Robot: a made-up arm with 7 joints. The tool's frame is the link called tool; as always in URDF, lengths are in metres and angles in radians. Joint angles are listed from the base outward.
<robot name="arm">
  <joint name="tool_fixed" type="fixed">
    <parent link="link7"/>
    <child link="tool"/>
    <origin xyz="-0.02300 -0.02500 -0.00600" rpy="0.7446 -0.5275 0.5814"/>
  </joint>
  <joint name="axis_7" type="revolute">
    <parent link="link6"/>
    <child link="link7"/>
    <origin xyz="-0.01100 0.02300 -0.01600"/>
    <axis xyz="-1 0 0"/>
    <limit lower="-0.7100" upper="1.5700"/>
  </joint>
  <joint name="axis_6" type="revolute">
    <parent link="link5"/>
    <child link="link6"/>
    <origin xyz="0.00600 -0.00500 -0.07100"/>
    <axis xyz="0 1 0"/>
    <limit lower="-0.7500" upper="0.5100"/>
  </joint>
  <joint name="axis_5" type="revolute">
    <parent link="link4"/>
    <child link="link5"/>
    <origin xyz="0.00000 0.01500 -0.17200"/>
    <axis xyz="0 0 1"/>
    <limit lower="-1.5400" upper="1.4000"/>
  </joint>
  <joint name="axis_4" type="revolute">
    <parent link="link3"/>
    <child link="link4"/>
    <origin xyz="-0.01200 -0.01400 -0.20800"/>
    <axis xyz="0 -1 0"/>
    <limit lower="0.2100" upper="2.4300"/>
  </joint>
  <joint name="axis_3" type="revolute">
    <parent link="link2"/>
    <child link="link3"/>
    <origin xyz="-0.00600 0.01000 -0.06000"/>
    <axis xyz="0 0 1"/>
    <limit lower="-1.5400" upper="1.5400"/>
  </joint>
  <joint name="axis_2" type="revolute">
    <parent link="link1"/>
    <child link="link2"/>
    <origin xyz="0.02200 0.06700 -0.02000"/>
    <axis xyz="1 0 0"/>
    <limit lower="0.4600" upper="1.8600"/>
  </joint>
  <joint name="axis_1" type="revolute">
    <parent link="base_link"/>
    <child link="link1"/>
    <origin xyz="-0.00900 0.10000 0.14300"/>
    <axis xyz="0 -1 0"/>
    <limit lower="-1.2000" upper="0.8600"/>
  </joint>
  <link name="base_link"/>
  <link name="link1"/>
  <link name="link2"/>
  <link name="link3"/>
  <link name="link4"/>
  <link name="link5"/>
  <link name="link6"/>
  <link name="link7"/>
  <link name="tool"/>
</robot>
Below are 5 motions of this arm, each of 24 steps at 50 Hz.
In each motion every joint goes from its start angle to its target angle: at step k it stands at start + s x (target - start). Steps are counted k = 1, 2, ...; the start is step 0. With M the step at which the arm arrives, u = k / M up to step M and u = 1 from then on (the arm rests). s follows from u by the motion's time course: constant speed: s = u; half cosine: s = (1 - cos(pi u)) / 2; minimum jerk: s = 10 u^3 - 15 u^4 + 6 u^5.
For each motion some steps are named. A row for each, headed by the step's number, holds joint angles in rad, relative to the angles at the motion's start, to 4 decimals.
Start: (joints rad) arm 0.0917 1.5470 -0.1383 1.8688 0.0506 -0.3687 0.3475
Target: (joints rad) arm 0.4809 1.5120 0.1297 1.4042 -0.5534 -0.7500 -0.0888
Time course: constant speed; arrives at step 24
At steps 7, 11, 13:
7: 0.1135 -0.0102 0.0782 -0.1355 -0.1762 -0.1112 -0.1273
11: 0.1784 -0.0160 0.1228 -0.2129 -0.2768 -0.1748 -0.2000
13: 0.2108 -0.0190 0.1452 -0.2517 -0.3272 -0.2065 -0.2363

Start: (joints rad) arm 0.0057 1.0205 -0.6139 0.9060 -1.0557 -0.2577 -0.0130
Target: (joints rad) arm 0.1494 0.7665 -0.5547 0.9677 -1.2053 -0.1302 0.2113
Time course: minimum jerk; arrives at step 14
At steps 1, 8, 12, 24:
1: 0.0005 -0.0008 0.0002 0.0002 -0.0005 0.0004 0.0007
8: 0.0908 -0.1606 0.0374 0.0390 -0.0946 0.0806 0.1418
12: 0.1404 -0.2481 0.0578 0.0603 -0.1461 0.1245 0.2191
24: 0.1437 -0.2540 0.0592 0.0617 -0.1496 0.1275 0.2243

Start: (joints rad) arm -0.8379 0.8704 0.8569 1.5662 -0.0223 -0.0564 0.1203
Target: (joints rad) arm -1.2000 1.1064 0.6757 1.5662 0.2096 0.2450 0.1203
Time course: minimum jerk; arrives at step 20
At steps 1, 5, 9, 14, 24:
1: -0.0004 0.0003 -0.0002 0.0000 0.0003 0.0003 0.0000
5: -0.0375 0.0244 -0.0188 0.0000 0.0240 0.0312 0.0000
9: -0.1473 0.0960 -0.0737 0.0000 0.0944 0.1226 0.0000
14: -0.3030 0.1975 -0.1516 0.0000 0.1941 0.2522 0.0000
24: -0.3621 0.2360 -0.1812 0.0000 0.2319 0.3014 0.0000

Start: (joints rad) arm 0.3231 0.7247 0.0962 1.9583 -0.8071 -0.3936 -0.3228
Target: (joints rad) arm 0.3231 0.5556 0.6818 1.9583 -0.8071 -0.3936 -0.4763
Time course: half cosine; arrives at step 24
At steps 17, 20, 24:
17: 0.0000 -0.1360 0.4710 0.0000 0.0000 0.0000 -0.1235
20: 0.0000 -0.1578 0.5464 0.0000 0.0000 0.0000 -0.1432
24: 0.0000 -0.1691 0.5856 0.0000 0.0000 0.0000 -0.1535

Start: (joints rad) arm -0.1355 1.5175 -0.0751 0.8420 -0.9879 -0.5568 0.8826
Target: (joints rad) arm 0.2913 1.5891 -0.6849 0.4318 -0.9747 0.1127 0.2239
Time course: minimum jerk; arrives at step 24
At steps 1, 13, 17, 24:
1: 0.0003 0.0000 -0.0004 -0.0003 0.0000 0.0005 -0.0004
13: 0.2466 0.0414 -0.3523 -0.2370 0.0076 0.3868 -0.3806
17: 0.3618 0.0607 -0.5170 -0.3478 0.0112 0.5676 -0.5584
24: 0.4268 0.0716 -0.6098 -0.4102 0.0132 0.6695 -0.6587

